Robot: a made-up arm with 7 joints.
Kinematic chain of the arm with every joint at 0, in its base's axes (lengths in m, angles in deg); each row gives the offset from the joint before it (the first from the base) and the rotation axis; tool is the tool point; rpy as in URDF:
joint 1: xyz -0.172 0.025 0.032 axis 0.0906 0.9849 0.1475
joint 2: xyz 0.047 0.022 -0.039 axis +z
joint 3: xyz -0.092 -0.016 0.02 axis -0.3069 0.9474 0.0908
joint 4: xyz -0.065 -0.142 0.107 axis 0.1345 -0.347 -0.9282
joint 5: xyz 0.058 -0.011 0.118 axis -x
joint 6: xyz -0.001 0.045 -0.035 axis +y
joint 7: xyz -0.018 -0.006 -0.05 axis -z
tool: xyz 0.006 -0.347 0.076 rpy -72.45 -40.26 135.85
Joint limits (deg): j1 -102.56..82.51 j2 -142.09..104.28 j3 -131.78..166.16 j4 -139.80..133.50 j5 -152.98..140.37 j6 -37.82..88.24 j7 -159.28..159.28
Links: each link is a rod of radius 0.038 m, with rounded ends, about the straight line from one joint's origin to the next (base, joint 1, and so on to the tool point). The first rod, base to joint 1, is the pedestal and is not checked.
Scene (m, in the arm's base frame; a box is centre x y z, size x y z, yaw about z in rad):
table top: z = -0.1
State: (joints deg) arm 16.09 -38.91 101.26 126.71 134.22 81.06 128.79
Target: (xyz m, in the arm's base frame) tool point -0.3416 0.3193 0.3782
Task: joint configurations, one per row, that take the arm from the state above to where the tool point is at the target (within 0.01 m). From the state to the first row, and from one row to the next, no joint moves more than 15 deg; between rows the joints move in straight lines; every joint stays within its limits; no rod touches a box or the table.
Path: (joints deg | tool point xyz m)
1: 14.75 -41.54 94.47 119.33 134.99 67.20 128.51 | -0.3491 -0.0730 0.0520
2: 13.40 -44.18 87.68 111.95 135.76 53.35 128.23 | -0.3420 0.0209 0.0301
3: 12.06 -46.81 80.89 104.58 136.53 39.49 127.96 | -0.3155 0.1119 0.0371
4: 10.71 -49.44 74.11 97.20 137.29 25.64 127.68 | -0.2838 0.1911 0.0747
5: 9.37 -52.07 67.32 89.82 138.06 11.78 127.40 | -0.2615 0.2530 0.1386
6: 8.03 -54.71 60.53 82.44 138.83 -2.07 127.12 | -0.2605 0.2949 0.2190
7: 6.68 -57.34 53.74 75.06 139.60 -15.93 126.84 | -0.2873 0.3166 0.3033
8: 5.34 -59.97 46.95 67.68 140.37 -29.78 126.56 | -0.3416 0.3193 0.3782

